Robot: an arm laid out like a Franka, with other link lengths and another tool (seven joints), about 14 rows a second.
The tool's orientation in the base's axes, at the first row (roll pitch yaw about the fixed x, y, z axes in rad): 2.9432, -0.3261, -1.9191
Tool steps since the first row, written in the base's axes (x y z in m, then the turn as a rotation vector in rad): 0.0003, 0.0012, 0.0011, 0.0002, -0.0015, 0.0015; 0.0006, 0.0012, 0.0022, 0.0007, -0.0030, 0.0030; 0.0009, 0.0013, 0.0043, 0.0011, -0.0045, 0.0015; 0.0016, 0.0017, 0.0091, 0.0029, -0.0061, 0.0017; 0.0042, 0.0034, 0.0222, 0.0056, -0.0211, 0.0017; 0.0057, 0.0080, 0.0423, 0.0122, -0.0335, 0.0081; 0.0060, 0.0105, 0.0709, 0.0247, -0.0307, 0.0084; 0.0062, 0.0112, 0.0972, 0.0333, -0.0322, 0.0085; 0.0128, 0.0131, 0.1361, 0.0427, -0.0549, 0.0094; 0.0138, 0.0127, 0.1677, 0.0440, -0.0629, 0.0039
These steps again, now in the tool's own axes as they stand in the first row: -0.0008, 0.0004, -0.0014, 0.0018, -0.0005, -0.0011; -0.0006, 0.0003, -0.0025, 0.0034, -0.0013, -0.0023; -0.0001, 0.0005, -0.0046, 0.0041, -0.0025, -0.0007; 0.0009, 0.0009, -0.0093, 0.0050, -0.0047, -0.0010; 0.0027, 0.0017, -0.0226, 0.0175, -0.0130, 0.0016; 0.0046, 0.0059, -0.0428, 0.0285, -0.0227, -0.0035; 0.0114, 0.0120, -0.0700, 0.0220, -0.0328, -0.0080; 0.0192, 0.0170, -0.0946, 0.0206, -0.0411, -0.0103; 0.0278, 0.0191, -0.1331, 0.0381, -0.0583, -0.0087; 0.0380, 0.0239, -0.1627, 0.0430, -0.0637, -0.0022
